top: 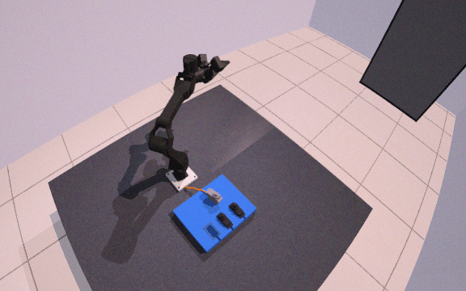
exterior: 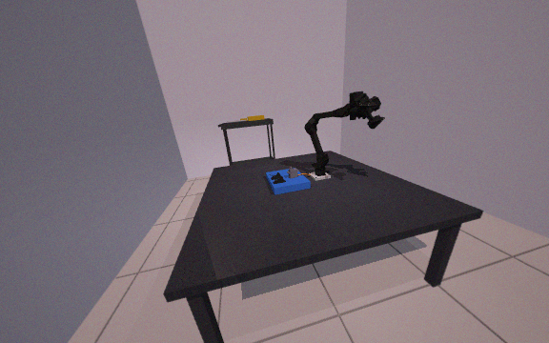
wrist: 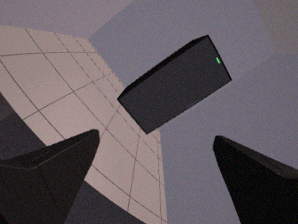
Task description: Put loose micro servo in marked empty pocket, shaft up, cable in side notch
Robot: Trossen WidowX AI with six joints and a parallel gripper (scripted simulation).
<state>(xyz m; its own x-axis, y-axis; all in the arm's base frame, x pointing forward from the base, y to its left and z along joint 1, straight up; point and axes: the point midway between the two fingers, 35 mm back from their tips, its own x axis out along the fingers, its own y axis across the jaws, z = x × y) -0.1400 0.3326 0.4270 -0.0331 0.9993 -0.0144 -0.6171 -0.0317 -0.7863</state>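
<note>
My gripper tip is now 420 mm above the blue deck, 360 mm short of it and 340 mm to the left of it.
</note>
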